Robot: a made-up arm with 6 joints.
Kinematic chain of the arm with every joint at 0, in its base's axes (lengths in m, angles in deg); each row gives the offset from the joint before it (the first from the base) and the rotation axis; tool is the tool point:
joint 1: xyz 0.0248 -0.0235 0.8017 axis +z
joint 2: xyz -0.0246 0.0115 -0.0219 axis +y
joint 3: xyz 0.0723 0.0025 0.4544 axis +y
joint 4: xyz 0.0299 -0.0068 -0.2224 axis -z
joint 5: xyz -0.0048 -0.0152 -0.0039 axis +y
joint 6: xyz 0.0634 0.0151 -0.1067 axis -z
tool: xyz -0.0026 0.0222 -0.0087
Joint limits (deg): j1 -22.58..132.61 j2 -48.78..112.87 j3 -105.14..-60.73 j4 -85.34..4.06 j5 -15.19..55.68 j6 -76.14..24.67
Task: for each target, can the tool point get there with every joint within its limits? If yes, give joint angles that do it. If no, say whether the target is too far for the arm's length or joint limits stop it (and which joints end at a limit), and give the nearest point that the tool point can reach.
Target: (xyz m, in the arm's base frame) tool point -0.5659 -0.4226 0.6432
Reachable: no: joint limits stop it (at a limit: joint 1, joint 3, joint 4, joint 5, joint 6) | nearest point -0.2563 0.1316 0.4361 | short by 0.668 m
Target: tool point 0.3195 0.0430 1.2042
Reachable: yes | joints 7.11 -12.14 -64.24 -13.95 10.13 -32.61
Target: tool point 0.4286 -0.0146 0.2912
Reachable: yes | joints -2.74 98.01 -89.92 -10.50 17.00 -23.48
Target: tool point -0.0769 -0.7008 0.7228
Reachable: no: joint limits stop it (at a limit: joint 1, joint 3, joint 5, joint 6) | nearest point 0.3874 -0.2435 0.6472 | short by 0.656 m
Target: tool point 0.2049 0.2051 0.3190
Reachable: yes | joints 57.23 97.81 -77.15 -74.69 44.17 -2.17
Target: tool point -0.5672 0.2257 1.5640
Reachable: no: too far | nearest point -0.3146 0.2347 1.3523 | short by 0.330 m
